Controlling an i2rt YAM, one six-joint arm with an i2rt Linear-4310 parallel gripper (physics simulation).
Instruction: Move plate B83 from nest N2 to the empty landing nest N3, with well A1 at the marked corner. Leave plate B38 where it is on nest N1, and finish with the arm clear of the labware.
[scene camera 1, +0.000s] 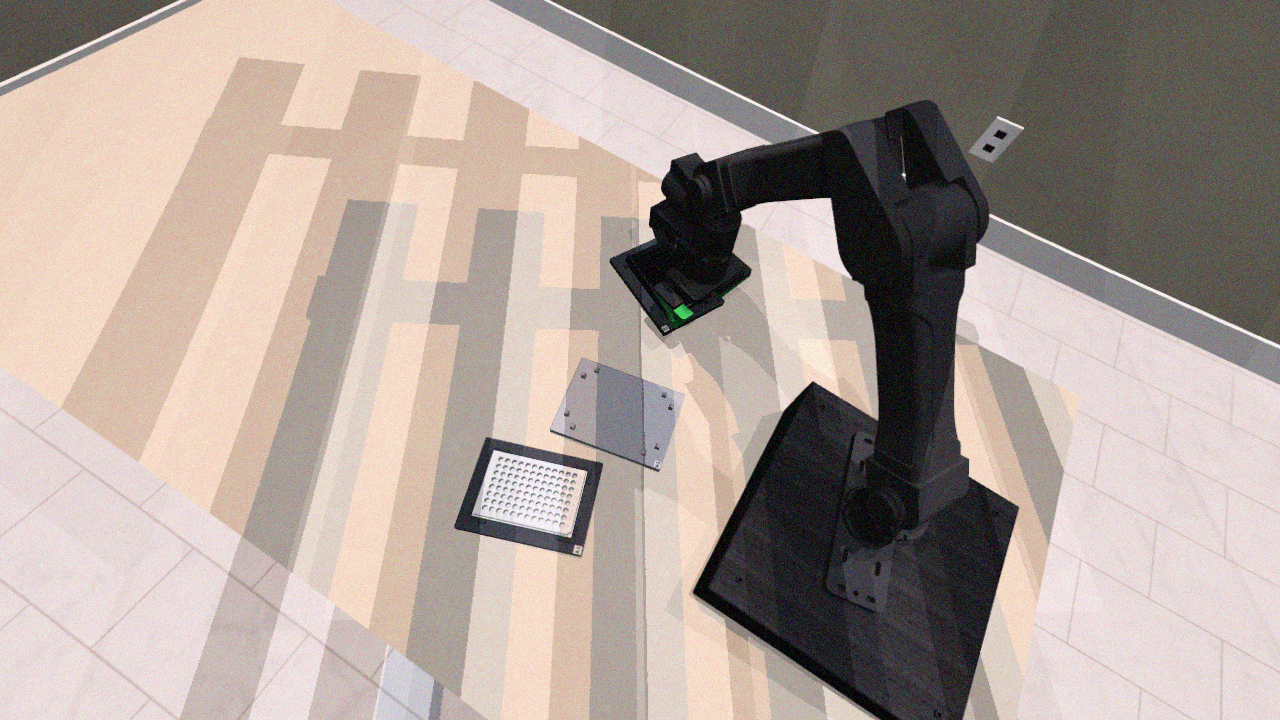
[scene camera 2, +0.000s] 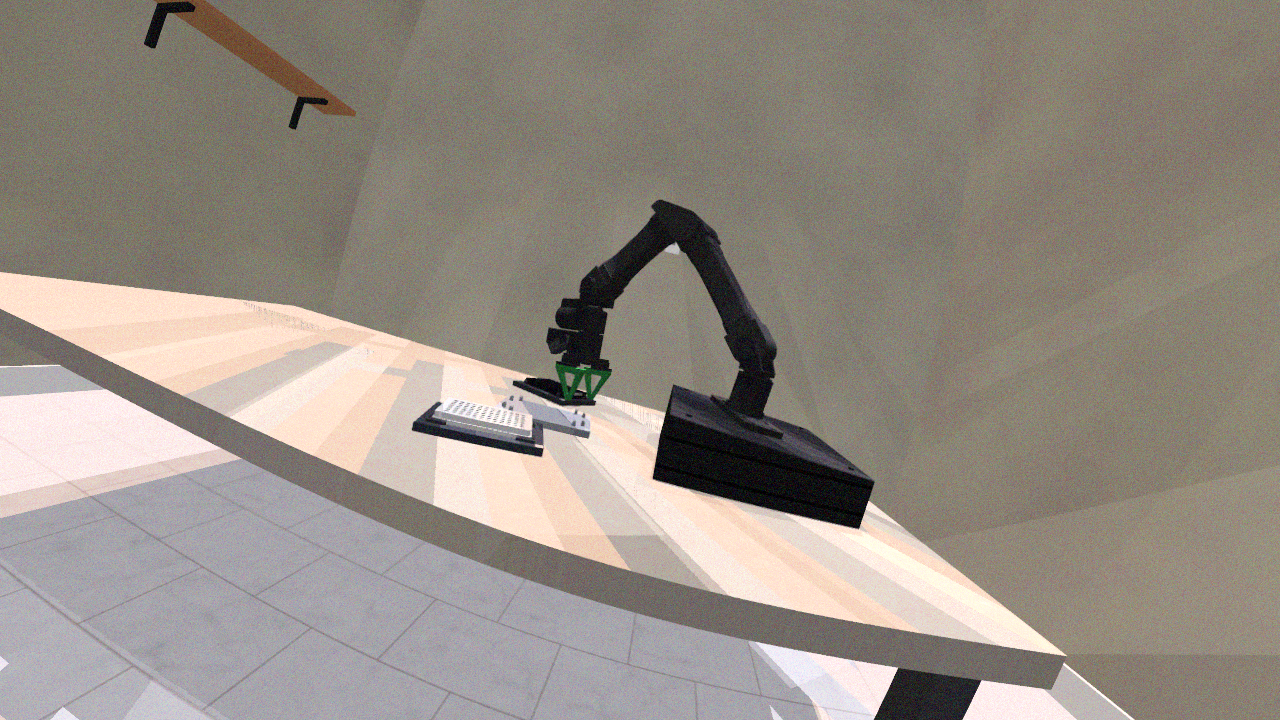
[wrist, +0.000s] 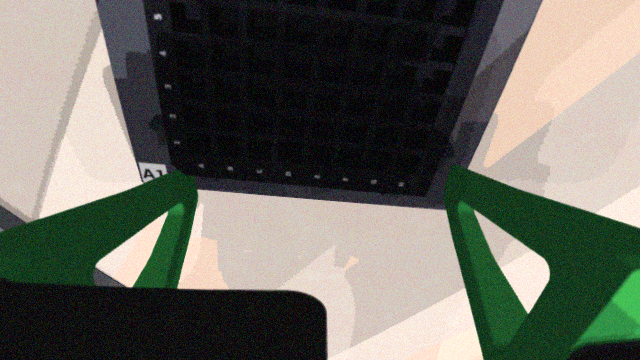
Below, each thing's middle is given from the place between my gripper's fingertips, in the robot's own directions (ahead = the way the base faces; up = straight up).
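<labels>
Grey nest (scene camera 1: 615, 412): my gripper 50 mm short of it, 210 mm to the right of it.
</labels>
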